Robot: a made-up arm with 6 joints. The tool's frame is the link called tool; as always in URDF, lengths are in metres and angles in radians. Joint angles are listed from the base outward.
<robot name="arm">
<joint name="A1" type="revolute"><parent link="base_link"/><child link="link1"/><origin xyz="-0.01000 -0.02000 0.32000" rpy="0.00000 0.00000 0.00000"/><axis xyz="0 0 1"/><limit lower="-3.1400" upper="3.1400"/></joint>
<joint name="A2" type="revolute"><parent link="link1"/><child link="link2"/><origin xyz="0.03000 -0.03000 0.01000" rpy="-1.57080 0.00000 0.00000"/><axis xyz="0 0 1"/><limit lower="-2.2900" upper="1.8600"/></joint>
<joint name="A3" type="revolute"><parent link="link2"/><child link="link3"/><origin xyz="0.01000 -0.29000 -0.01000" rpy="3.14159 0.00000 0.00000"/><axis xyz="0 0 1"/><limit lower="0.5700" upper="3.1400"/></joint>
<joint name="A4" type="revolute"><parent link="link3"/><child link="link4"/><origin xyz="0.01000 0.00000 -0.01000" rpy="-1.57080 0.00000 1.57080"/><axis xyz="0 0 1"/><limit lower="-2.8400" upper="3.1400"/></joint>
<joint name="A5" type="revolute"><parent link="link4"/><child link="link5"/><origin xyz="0.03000 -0.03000 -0.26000" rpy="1.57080 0.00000 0.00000"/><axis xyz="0 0 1"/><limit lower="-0.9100" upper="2.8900"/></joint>
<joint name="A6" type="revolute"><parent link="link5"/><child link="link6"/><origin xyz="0.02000 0.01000 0.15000" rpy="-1.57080 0.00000 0.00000"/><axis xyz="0 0 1"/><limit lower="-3.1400" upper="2.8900"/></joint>
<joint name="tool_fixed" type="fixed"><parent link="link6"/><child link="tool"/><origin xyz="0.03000 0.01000 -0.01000" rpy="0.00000 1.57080 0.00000"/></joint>
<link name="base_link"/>
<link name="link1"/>
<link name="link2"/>
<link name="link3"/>
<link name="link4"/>
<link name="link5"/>
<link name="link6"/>
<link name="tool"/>
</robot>
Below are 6 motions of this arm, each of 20 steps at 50 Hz.
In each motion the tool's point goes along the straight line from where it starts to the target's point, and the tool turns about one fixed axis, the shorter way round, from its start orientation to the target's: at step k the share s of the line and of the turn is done. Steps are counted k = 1, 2, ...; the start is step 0. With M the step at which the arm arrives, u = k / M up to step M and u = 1 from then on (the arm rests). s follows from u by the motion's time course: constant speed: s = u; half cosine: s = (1 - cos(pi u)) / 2; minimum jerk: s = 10 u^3 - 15 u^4 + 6 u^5.
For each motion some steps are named. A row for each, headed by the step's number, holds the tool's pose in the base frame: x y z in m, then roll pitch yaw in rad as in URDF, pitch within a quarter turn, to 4 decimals.
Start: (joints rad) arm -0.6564 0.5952 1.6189 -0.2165 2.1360 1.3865
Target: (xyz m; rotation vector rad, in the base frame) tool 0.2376 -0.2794 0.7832 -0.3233 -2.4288 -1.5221
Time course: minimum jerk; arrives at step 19
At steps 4, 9, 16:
4: 0.1582 -0.3661 0.7785 1.6731 0.0097 2.6994
9: 0.1909 -0.3304 0.7804 1.8348 -0.1160 2.8719
16: 0.2350 -0.2822 0.7830 2.0213 -0.3234 3.0759

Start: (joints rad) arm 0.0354 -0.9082 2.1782 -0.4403 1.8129 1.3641
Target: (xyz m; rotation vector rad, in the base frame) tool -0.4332 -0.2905 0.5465 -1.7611 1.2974 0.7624
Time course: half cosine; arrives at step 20
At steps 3, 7, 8, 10, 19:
3: -0.4467 -0.2155 0.5687 -2.5750 1.0912 -1.0987
7: -0.4436 -0.2328 0.5636 -2.5987 1.0655 -1.0807
8: -0.4426 -0.2386 0.5619 -2.6065 1.0570 -1.0746
10: -0.4404 -0.2508 0.5582 -2.6231 1.0391 -1.0616
19: -0.4333 -0.2900 0.5466 -2.6760 0.9824 -1.0187

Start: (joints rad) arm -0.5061 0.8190 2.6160 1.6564 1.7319 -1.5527
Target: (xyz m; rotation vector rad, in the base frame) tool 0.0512 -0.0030 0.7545 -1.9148 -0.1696 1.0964
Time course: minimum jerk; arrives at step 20
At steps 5, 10, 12, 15, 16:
5: -0.0033 -0.0051 0.7129 -1.8123 0.1933 0.9218
10: 0.0208 -0.0042 0.7313 -1.8086 0.4064 0.8308
12: 0.0319 -0.0038 0.7398 -1.8142 0.5045 0.7860
15: 0.0449 -0.0032 0.7497 -1.8281 0.6189 0.7291
16: 0.0477 -0.0031 0.7518 -1.8322 0.6432 0.7161

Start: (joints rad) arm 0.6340 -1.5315 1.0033 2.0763 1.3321 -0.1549
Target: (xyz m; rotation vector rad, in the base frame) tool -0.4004 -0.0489 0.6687 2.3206 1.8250 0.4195
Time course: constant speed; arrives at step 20
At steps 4, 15, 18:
4: -0.4639 -0.2113 0.4283 2.4391 -0.4976 1.9341
15: -0.4203 -0.0997 0.5936 2.7449 -0.2606 1.5090
18: -0.4083 -0.0692 0.6386 2.8050 -0.1783 1.4122

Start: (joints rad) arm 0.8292 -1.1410 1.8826 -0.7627 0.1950 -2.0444
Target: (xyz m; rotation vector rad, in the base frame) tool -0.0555 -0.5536 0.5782 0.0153 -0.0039 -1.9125
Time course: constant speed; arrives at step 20
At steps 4, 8, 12, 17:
4: -0.1531 -0.5262 0.5989 -0.2705 0.0282 -2.1248
8: -0.1287 -0.5330 0.5937 -0.2000 0.0289 -2.0713
12: -0.1043 -0.5399 0.5885 -0.1296 0.0259 -2.0180
17: -0.0738 -0.5485 0.5821 -0.0420 0.0169 -1.9517

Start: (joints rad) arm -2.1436 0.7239 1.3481 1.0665 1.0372 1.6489
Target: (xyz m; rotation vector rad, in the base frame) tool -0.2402 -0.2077 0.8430 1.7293 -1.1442 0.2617
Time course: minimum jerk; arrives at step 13
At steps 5, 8, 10, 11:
5: -0.2576 -0.2589 0.8232 2.5328 -0.6851 -0.8020
8: -0.2473 -0.2287 0.8349 2.3517 -0.6827 -0.8141
10: -0.2423 -0.2138 0.8406 2.2620 -0.6821 -0.8202
11: -0.2409 -0.2098 0.8422 2.2379 -0.6820 -0.8218

